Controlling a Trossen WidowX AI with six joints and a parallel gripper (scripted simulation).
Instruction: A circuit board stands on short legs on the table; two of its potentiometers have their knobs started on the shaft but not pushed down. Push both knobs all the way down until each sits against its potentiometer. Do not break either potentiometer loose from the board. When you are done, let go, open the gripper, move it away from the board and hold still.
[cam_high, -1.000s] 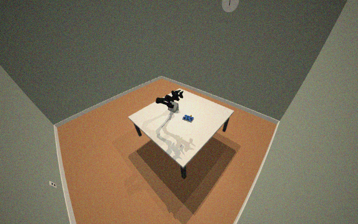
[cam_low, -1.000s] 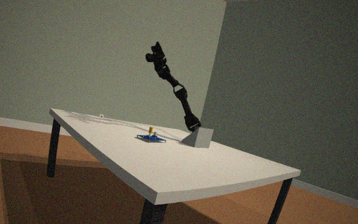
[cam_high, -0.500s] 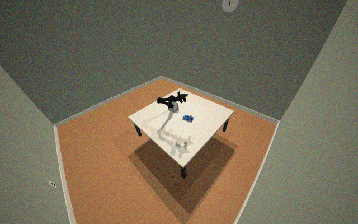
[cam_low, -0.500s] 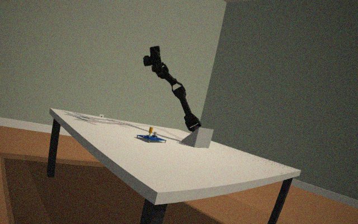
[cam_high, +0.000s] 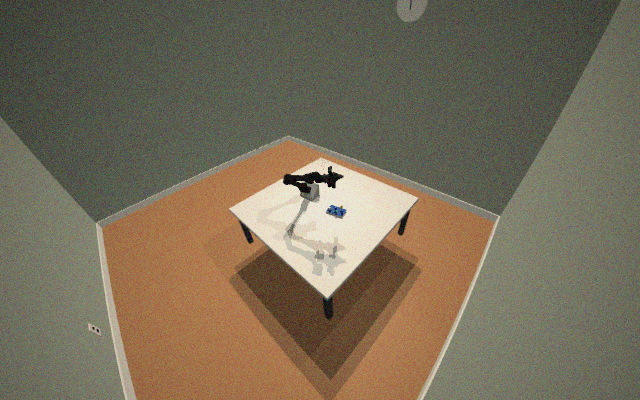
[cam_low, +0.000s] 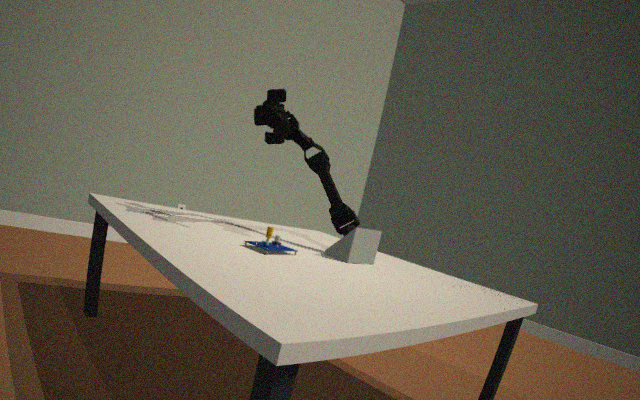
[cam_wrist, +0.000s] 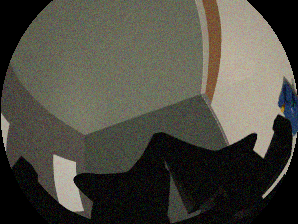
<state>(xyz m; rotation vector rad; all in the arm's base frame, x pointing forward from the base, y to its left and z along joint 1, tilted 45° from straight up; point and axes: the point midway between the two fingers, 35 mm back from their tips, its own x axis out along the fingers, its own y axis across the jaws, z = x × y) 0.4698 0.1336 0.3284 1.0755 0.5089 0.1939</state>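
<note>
Now: the yellow knob 6 cm behind my gripper tip, 7 cm to the left of it and 37 cm below it.
</note>
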